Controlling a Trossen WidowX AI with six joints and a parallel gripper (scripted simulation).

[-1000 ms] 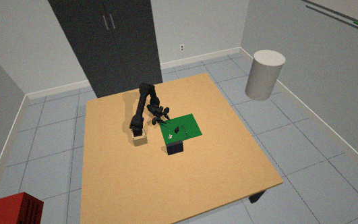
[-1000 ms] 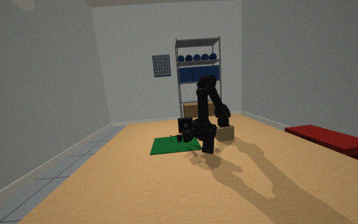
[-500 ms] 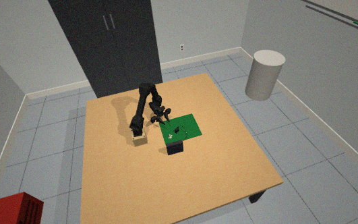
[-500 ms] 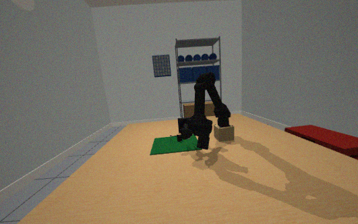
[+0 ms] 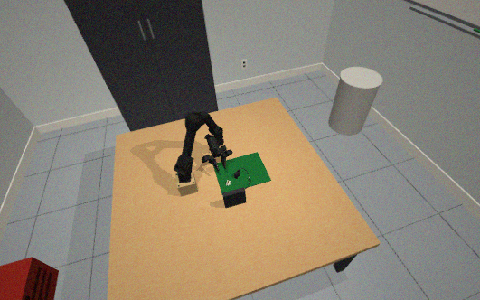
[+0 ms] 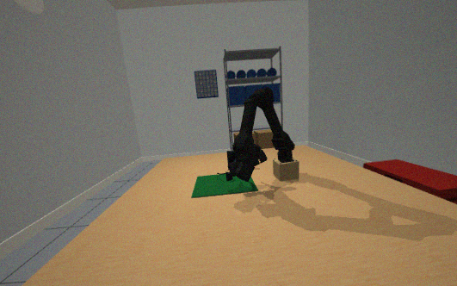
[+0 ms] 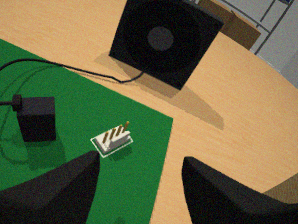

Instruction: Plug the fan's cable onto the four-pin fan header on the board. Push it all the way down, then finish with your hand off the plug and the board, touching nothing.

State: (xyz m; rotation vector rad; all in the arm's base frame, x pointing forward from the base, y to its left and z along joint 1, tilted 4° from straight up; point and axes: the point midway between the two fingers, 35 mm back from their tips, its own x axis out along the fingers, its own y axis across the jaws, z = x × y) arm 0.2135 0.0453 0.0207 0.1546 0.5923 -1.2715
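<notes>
The black fan plug is 9 cm ahead of my gripper tip, 2 cm to the right of it and 6 cm below it. Round my gripper tip: black fan 4 cm ahead, 19 cm to the right, 2 cm below; green board 11 cm ahead, 1 cm to the left, 9 cm below; fan header 2 cm ahead, 5 cm to the right, 8 cm below.
</notes>
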